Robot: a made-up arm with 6 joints. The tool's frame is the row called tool. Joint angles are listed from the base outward. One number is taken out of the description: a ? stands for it. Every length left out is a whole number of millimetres.
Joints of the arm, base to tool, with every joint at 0 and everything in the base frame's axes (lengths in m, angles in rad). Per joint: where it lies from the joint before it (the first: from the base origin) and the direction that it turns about. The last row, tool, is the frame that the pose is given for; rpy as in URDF.
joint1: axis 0 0 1 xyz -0.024 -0.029 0.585
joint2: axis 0 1 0 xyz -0.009 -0.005 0
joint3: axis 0 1 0 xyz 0.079 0 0.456
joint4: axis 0 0 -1 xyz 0.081 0 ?
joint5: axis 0 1 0 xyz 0.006 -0.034 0
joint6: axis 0 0 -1 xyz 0.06 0 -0.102
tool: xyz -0.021 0.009 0 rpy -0.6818 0.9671 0.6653
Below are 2 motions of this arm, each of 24 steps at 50 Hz.
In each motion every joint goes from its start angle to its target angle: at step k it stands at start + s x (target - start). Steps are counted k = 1, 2, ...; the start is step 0. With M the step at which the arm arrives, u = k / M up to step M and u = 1 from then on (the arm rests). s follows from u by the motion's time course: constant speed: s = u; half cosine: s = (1 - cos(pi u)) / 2; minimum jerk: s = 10 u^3 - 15 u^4 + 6 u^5.
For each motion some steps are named. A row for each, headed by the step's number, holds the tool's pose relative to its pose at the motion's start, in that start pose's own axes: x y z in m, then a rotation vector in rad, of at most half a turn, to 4 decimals.
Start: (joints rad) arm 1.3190 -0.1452 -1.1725 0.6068 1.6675 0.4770
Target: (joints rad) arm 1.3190 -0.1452 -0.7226 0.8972 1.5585 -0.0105
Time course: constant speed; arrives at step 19
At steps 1, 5, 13, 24:
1: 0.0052 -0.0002 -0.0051 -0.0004 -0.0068 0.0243
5: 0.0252 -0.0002 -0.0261 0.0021 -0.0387 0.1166
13: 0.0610 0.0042 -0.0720 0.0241 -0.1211 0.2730
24: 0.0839 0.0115 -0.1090 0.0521 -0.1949 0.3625

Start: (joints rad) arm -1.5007 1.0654 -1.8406 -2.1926 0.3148 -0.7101
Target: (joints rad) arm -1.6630 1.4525 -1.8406 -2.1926 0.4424 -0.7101
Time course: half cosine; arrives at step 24
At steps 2, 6, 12, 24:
2: 0.0053 -0.0016 0.0012 0.0006 -0.0059 -0.0034
6: 0.0452 -0.0147 0.0115 0.0048 -0.0501 -0.0291
12: 0.1487 -0.0582 0.0470 0.0142 -0.1688 -0.1014
24: 0.2772 -0.1391 0.1120 0.0215 -0.3304 -0.2086

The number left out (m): -0.296
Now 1 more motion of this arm.
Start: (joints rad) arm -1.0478 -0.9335 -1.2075 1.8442 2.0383 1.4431
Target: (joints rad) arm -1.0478 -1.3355 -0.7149 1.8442 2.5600 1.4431
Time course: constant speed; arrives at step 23
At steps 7, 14, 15, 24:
7: 0.0042 -0.0214 -0.0715 -0.0360 0.1493 0.0025
14: 0.0064 -0.0496 -0.1409 -0.0724 0.2985 0.0091
15: 0.0066 -0.0542 -0.1506 -0.0776 0.3197 0.0104
24: 0.0062 -0.0953 -0.2253 -0.1201 0.4896 0.0239

